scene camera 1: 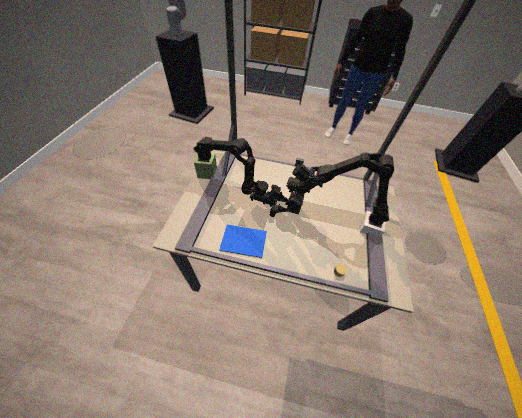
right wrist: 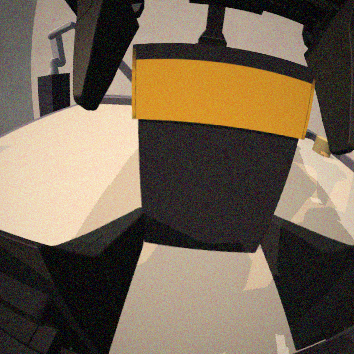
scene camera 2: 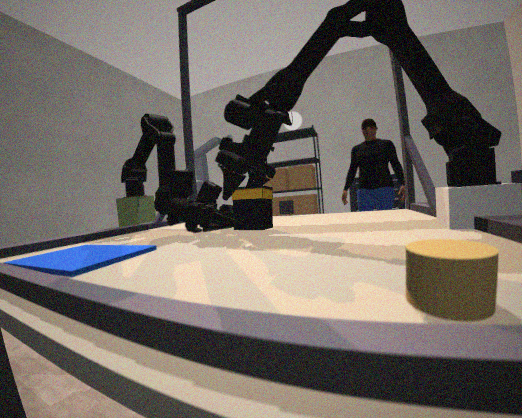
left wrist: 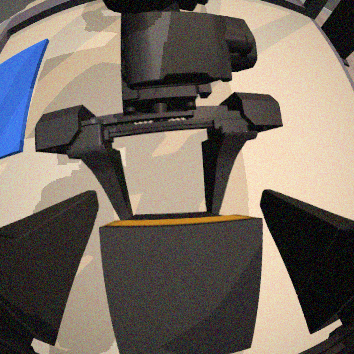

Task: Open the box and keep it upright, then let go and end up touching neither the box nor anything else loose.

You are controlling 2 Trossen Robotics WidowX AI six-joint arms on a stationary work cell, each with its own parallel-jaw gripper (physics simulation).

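Places are measured from the left arm's base along level axes (x ahead, y left, z up), in centimetres.
Pixels of known places: left gripper, fingertip midpoint: (scene camera 1: 287, 198) (right wrist: 223, 120) (scene camera 2: 235, 199) (left wrist: 181, 198); right gripper, fingertip midpoint: (scene camera 1: 289, 206) (right wrist: 203, 217) (scene camera 2: 245, 223); left arm's base, origin of the base link: (scene camera 1: 375, 221) (scene camera 2: 472, 185); right arm's base, origin of the base link: (scene camera 1: 204, 157).
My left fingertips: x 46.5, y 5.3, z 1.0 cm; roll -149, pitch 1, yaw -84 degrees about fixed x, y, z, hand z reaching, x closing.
Note:
Ahead of a thing's pixels: the offset from my left fingertips to its top centre.
The box @(dx -4.6, dy -0.3, dz +2.5 cm) (scene camera 2: 253, 212) (left wrist: 180, 285) (right wrist: 215, 185) stands upright on the table, with a dark body and a yellow band near its top. Its lid @(dx -4.6, dy -0.5, dz +2.6 cm) (right wrist: 220, 95) appears to lie on the body; how firmly it sits cannot be told. My right gripper (left wrist: 172, 228) (right wrist: 203, 217) reaches in low and level and is shut on the box's lower body. My left gripper (scene camera 2: 244, 190) (left wrist: 181, 198) (right wrist: 223, 120) points down from above, open, with a finger at each side of the box's top and visible gaps in its wrist view. In scene camera 1, the black arms hide much of the box.
A blue plate @(dx +12.3, dy +29.2, dz -6.9 cm) (scene camera 1: 243, 241) (scene camera 2: 85, 257) (left wrist: 17, 100) lies near the front edge. A yellow cylinder @(dx -35.3, dy +26.2, dz -4.2 cm) (scene camera 1: 340, 270) (scene camera 2: 451, 280) (right wrist: 321, 146) stands near the front corner on the white-base side. Dark rails (scene camera 1: 377, 267) border the tabletop. The two grippers are close together around the box.

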